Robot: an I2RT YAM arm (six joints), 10 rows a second.
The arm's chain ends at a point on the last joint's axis. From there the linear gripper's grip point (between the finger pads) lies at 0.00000 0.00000 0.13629 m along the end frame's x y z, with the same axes.
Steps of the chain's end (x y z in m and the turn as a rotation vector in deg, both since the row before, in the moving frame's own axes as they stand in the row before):
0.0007, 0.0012, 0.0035, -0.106, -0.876, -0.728
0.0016, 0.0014, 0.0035, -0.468, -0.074, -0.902
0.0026, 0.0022, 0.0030, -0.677, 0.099, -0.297
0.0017, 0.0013, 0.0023, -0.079, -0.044, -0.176
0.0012, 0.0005, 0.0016, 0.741, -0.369, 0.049
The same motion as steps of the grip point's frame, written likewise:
-0.0014, 0.0015, 0.0035, -0.106, -0.876, -0.728
0.0014, 0.0025, 0.0035, -0.468, -0.074, -0.902
0.0028, 0.0038, 0.0030, -0.677, 0.099, -0.297
0.0016, 0.0015, 0.0023, -0.079, -0.044, -0.176
0.0003, -0.0013, 0.0016, 0.741, -0.369, 0.049

